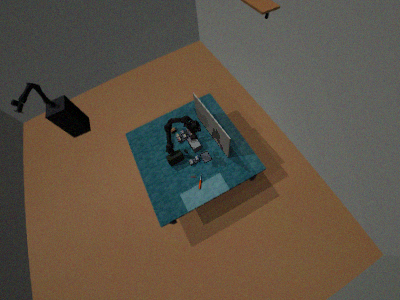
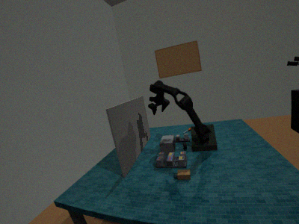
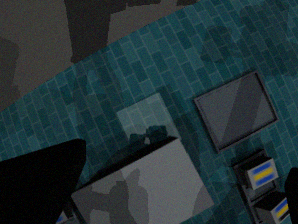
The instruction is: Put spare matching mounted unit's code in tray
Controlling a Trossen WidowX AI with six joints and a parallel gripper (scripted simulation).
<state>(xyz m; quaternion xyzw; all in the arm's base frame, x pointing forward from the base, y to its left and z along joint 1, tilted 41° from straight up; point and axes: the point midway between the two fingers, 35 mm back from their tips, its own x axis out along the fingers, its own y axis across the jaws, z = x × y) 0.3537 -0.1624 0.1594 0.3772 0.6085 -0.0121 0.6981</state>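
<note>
My gripper tip is now 28 cm to the right of the spare block, 26 cm above it and 13 cm past it. From my gripper tip the other things lie so: grey mounted unit 25 cm below, 7 cm to the left, 6 cm behind; tan block 38 cm to the left, 29 cm below, 23 cm behind; upright panel 19 cm ahead, 9 cm to the left, 8 cm below.
</note>
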